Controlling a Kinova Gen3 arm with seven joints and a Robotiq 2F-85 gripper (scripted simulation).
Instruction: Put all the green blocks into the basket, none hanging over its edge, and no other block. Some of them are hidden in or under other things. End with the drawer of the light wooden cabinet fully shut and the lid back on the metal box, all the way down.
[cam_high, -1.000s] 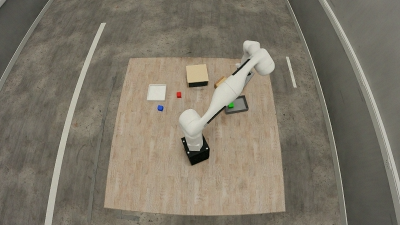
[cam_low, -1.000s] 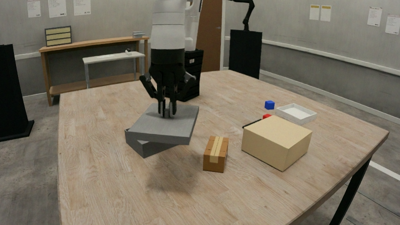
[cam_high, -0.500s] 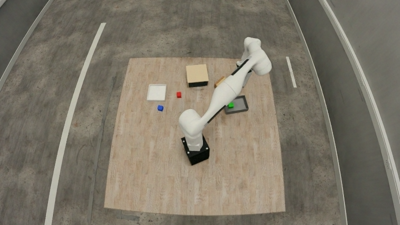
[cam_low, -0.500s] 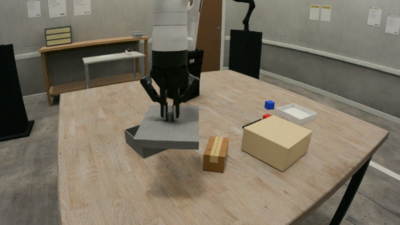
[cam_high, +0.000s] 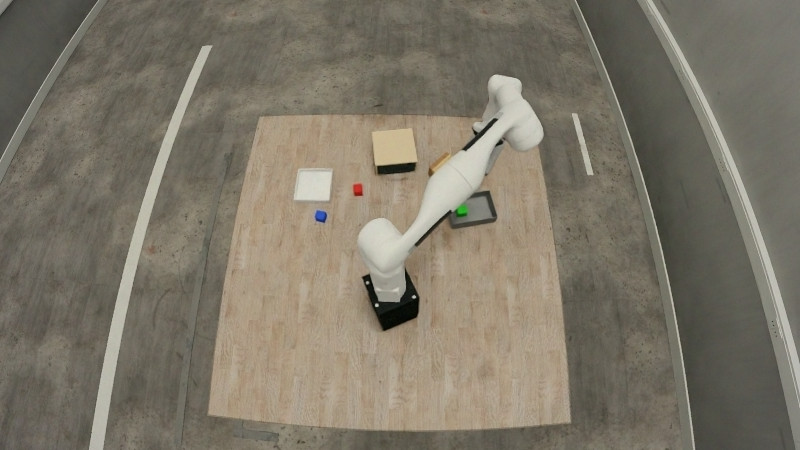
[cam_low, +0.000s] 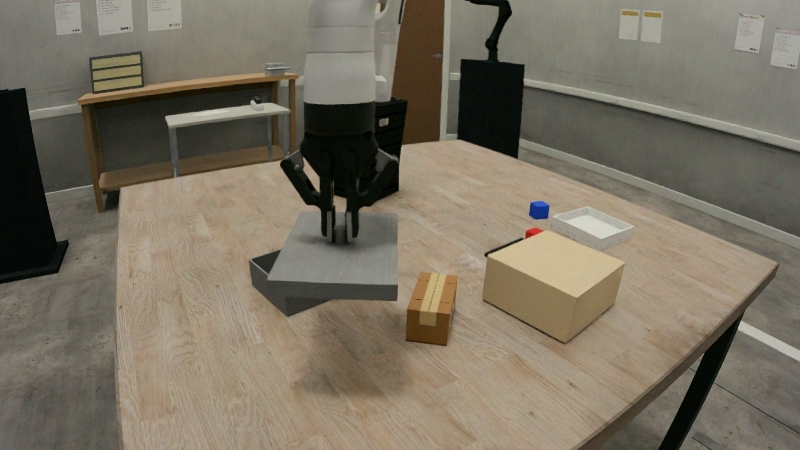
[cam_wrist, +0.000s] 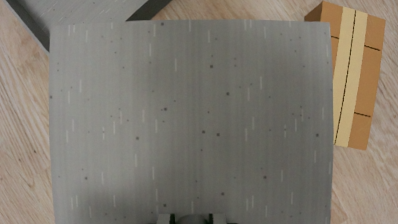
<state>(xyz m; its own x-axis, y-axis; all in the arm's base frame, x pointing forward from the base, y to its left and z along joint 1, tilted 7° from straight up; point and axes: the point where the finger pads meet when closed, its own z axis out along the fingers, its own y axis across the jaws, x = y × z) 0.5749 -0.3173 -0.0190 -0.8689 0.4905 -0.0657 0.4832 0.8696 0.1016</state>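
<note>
Right now my hand is 15 cm above the small cardboard box, 14 cm to the right of it and 1 cm past it. From my hand the other things lie so: lid: 3 cm below; grey metal box: 20 cm behind, 16 cm below, 3 cm to the left; drawer: 34 cm to the left, 15 cm below, 2 cm ahead.
</note>
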